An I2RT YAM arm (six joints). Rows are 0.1 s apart.
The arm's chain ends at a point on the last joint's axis. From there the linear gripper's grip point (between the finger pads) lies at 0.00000 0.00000 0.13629 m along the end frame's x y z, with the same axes.
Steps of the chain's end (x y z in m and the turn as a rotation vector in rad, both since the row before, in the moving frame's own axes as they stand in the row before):
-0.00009 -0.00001 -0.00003 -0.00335 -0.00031 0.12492
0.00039 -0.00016 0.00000 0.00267 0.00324 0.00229
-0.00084 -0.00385 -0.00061 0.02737 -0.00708 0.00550
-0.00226 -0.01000 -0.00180 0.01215 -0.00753 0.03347
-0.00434 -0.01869 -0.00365 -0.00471 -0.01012 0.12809
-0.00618 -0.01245 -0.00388 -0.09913 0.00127 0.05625
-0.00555 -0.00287 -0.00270 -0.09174 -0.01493 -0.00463
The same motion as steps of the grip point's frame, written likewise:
-0.00016 0.00044 -0.00003 -0.00335 -0.00031 0.12492
0.00083 -0.00052 0.00000 0.00267 0.00324 0.00229
-0.00179 -0.00758 -0.00066 0.02737 -0.00708 0.00550
-0.00326 -0.01167 -0.00181 0.01215 -0.00753 0.03347
-0.00576 -0.01814 -0.00366 -0.00471 -0.01012 0.12809
-0.00639 0.00104 -0.00455 -0.09913 0.00127 0.05625
-0.00755 0.00962 -0.00329 -0.09174 -0.01493 -0.00463

